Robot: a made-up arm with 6 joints.
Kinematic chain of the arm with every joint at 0, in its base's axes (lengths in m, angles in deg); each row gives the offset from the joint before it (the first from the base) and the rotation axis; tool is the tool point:
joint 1: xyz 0 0 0.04 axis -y
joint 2: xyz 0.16 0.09 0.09 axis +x
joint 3: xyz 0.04 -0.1 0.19 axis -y
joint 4: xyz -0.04 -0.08 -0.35 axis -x
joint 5: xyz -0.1 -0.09 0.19 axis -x
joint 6: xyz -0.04 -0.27 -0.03 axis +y
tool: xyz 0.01 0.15 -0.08
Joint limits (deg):
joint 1: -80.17..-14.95
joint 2: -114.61..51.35
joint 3: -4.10..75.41
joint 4: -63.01..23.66
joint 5: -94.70..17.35
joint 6: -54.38..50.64
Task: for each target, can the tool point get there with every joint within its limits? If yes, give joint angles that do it. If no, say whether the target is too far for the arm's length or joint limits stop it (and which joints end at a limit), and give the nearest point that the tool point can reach.
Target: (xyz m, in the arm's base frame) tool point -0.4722 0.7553 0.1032
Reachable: no: joint limits stop it (at a limit: joint 1, joint 2, joint 4) | nearest point -0.3373 0.1381 -0.0551 | short by 0.651 m
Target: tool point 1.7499 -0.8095 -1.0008
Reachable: no: too far | nearest point 0.6490 -0.1933 -0.3460 | short by 1.421 m
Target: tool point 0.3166 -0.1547 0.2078
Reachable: yes | joints -37.80 -75.93 10.41 -26.47 -51.85 -42.46
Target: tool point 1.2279 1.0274 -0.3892
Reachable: no: too far | nearest point 0.7426 0.2462 -0.2196 | short by 0.935 m
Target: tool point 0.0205 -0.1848 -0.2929
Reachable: yes | joints -44.09 5.10 28.39 -51.86 -26.29 12.16
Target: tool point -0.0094 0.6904 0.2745
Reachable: no: joint limits stop it (at a limit: joint 1, joint 2, joint 3, joint 4, joint 5, joint 6) | nearest point 0.0507 0.3015 0.4005 | short by 0.413 m
